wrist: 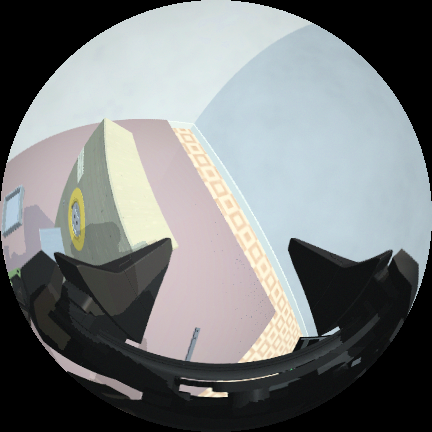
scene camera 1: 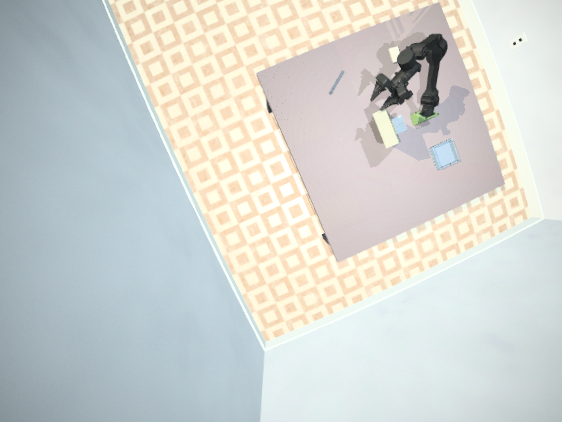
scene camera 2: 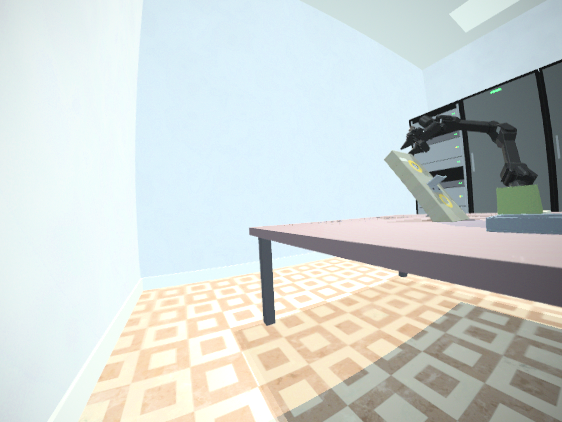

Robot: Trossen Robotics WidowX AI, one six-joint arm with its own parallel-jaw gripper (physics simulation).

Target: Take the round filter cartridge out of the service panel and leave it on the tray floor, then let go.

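The service panel (scene camera 1: pixel 386 129) (scene camera 2: pixel 420 186) (wrist: pixel 135 195) is a thick tilted slab with a cream edge and a grey-green face. In the wrist view a round grey disc (wrist: pixel 75 219), apparently the filter cartridge, sits in the yellow ring of its face; in scene camera 2 the upper ring (scene camera 2: pixel 415 166) is small. A pale blue flap (scene camera 1: pixel 399 124) (scene camera 2: pixel 436 181) (wrist: pixel 51 239) juts from the face. The light blue tray (scene camera 1: pixel 445 154) (scene camera 2: pixel 525 224) (wrist: pixel 12 211) stands apart on the table. My gripper (scene camera 1: pixel 377 104) (scene camera 2: pixel 406 150) (wrist: pixel 232 244) is open and empty, near the panel's upper end.
The arm's green base (scene camera 1: pixel 419 118) (scene camera 2: pixel 519 200) stands near the panel. A thin grey-blue bar (scene camera 1: pixel 336 82) (wrist: pixel 193 344) and a small cream block (scene camera 1: pixel 394 54) are on the table (scene camera 1: pixel 350 200). Dark server cabinets (scene camera 2: pixel 510 105) stand behind the arm.
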